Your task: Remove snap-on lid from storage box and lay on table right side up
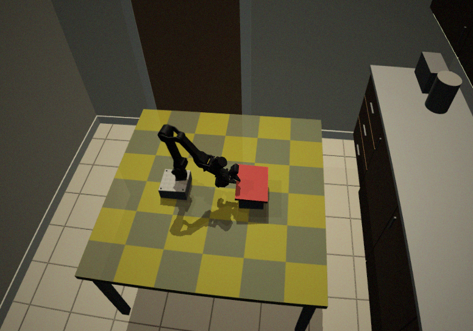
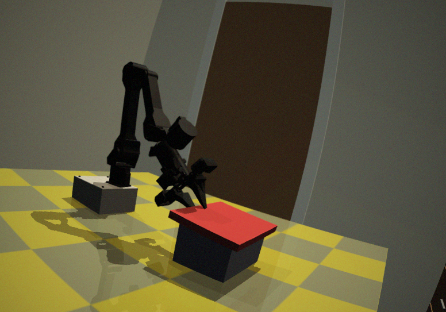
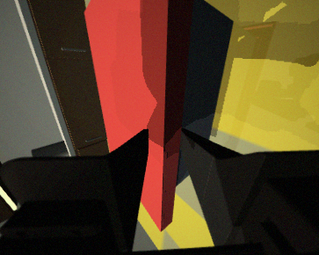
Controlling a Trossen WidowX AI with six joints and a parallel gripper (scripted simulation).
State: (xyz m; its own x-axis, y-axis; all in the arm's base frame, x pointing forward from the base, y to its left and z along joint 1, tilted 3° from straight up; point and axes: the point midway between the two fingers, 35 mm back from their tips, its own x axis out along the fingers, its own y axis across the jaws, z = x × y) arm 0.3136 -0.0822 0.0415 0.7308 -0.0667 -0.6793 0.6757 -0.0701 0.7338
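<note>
The red lid is 80 mm ahead of my gripper tip and 10 mm to the right of it. The rest, counted from my gripper tip: storage box 80 mm ahead, 60 mm below, 10 mm to the right.
</note>
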